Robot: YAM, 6 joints.
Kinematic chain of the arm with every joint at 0, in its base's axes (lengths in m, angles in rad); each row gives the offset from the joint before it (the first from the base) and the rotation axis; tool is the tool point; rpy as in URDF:
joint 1: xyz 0 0 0.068 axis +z
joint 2: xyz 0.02 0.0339 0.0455 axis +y
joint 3: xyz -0.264 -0.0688 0 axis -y
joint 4: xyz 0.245 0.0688 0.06 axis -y
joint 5: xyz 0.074 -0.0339 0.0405 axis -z
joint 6: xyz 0.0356 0 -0.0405 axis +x
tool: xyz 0 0 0 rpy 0 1.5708 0
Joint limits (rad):
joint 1: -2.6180..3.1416
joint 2: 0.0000..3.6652
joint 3: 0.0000..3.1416
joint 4: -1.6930..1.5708
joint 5: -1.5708..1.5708
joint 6: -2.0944..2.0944
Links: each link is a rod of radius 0.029 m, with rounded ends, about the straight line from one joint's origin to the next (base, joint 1, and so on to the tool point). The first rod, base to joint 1, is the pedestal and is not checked.
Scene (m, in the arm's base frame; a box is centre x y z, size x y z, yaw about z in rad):
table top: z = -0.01
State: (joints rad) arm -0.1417 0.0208 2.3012 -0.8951 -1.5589 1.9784
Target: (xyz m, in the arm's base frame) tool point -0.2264 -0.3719 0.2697
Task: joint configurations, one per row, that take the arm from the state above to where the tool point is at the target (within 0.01 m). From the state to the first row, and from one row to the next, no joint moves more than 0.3 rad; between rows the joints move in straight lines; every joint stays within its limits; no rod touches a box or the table.
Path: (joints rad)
1: 0.1078 0.0166 2.3430 -1.0288 -1.5613 1.9784
2: 0.3573 0.0125 2.3848 -1.1626 -1.5637 1.9784
3: 0.6068 0.0083 2.4267 -1.2963 -1.5660 1.9784
4: 0.8563 0.0042 2.4685 -1.4301 -1.5684 1.9784
5: 1.1058 0.0000 2.5103 -1.5638 -1.5708 1.9784

